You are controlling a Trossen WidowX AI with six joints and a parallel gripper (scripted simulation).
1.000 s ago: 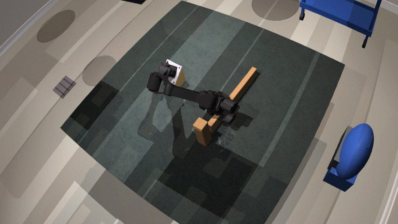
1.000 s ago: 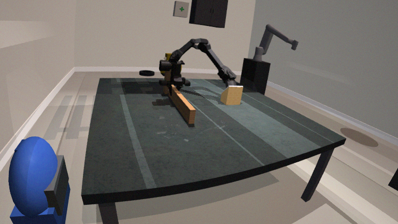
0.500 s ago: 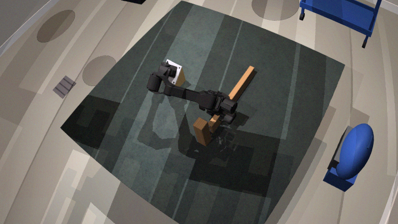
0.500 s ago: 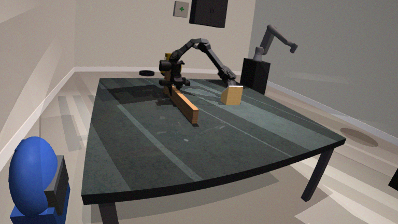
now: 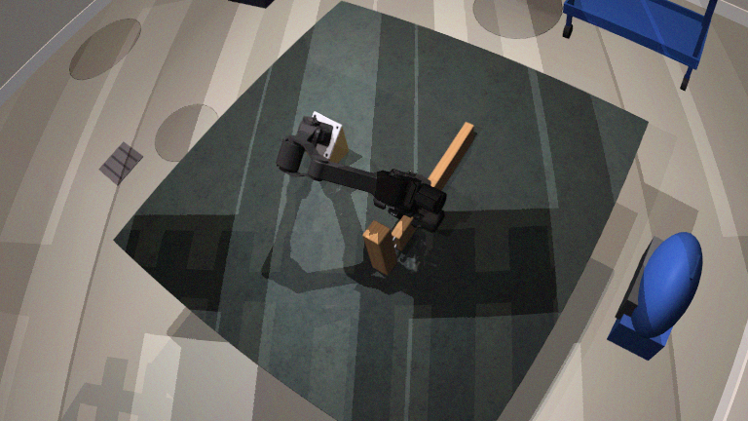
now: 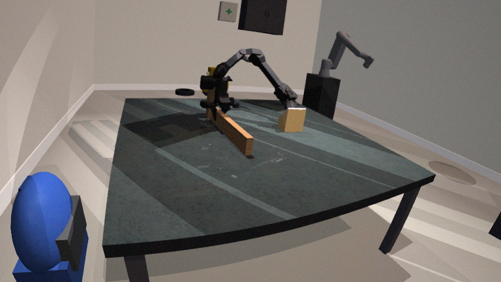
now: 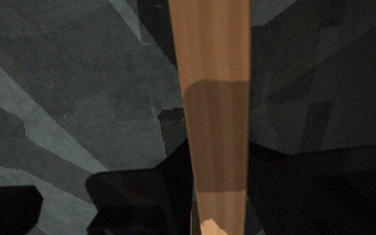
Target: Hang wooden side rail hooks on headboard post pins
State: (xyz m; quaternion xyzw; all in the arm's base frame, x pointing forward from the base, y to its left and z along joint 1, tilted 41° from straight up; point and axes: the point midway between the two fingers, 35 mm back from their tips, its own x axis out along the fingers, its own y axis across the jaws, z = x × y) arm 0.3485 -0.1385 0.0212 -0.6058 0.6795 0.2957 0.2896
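My gripper tip is 130 mm to the left of the headboard post, 60 mm below it and 10 mm past it.
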